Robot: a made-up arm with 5 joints.
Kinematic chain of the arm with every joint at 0, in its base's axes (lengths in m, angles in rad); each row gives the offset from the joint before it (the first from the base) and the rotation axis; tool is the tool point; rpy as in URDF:
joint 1: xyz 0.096 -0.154 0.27 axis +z
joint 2: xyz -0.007 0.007 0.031 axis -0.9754 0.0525 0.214
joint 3: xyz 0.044 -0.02 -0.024 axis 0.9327 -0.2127 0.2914
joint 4: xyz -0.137 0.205 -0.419 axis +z
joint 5: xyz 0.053 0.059 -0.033 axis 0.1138 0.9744 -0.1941
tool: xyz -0.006 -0.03 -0.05 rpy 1.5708 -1.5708 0
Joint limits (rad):
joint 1: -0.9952..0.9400
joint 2: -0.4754..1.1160
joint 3: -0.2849..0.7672
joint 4: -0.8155..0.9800
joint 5: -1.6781..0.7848
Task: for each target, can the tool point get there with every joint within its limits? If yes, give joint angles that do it. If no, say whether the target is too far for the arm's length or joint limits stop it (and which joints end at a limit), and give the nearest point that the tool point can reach.
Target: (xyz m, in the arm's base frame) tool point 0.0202 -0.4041 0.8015
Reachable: no: joint limits stop it (at a limit: joint 2, joint 3, joint 4, joint 5) | nearest point -0.0266 -0.5584 0.0638 | short by 0.755 m
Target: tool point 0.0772 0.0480 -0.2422
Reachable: yes | joints -0.3984 0.3654 0.2432 0.8008 -0.5694
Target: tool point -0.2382 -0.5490 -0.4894
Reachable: no: too far | nearest point -0.1115 -0.3993 -0.1945 | short by 0.354 m
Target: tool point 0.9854 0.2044 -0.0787
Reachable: no: too far | nearest point 0.5414 0.1345 0.0713 | short by 0.474 m
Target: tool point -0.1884 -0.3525 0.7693
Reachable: no: joint limits stop it (at a limit: joint 1, joint 2, joint 3, joint 4, joint 5) | nearest point -0.3698 0.1124 0.3562 | short by 0.648 m
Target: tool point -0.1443 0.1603 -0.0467
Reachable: yes | joints 0.6315 0.0041 0.5826 -0.4345 -0.8677
